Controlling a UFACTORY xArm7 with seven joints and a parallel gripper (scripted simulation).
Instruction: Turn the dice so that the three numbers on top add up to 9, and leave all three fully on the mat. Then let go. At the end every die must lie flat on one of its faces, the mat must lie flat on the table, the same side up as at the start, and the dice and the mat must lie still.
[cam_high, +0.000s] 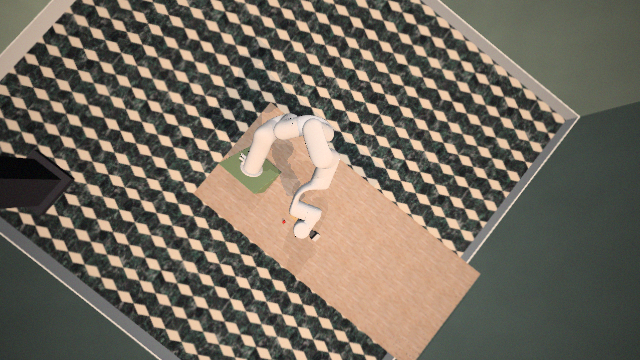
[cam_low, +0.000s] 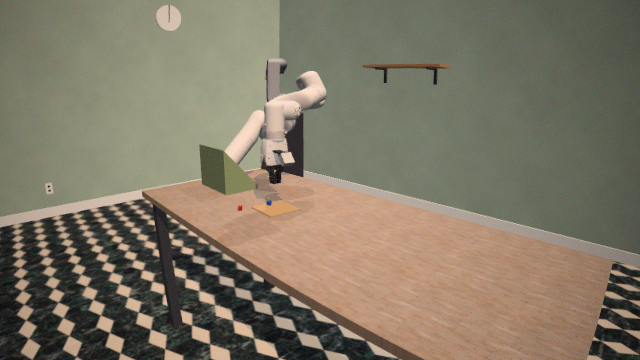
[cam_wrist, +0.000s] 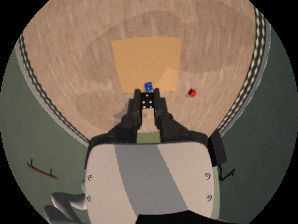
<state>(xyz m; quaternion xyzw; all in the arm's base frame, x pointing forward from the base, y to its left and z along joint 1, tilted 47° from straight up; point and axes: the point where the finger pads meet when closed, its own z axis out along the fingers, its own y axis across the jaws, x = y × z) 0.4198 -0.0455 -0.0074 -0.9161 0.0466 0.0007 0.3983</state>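
Now: the tan mat 12 cm below my hand. From my hand the other things lie so: black die 1 cm below; blue die 11 cm below, 5 cm behind; red die 12 cm below, 11 cm to the right, 8 cm behind.
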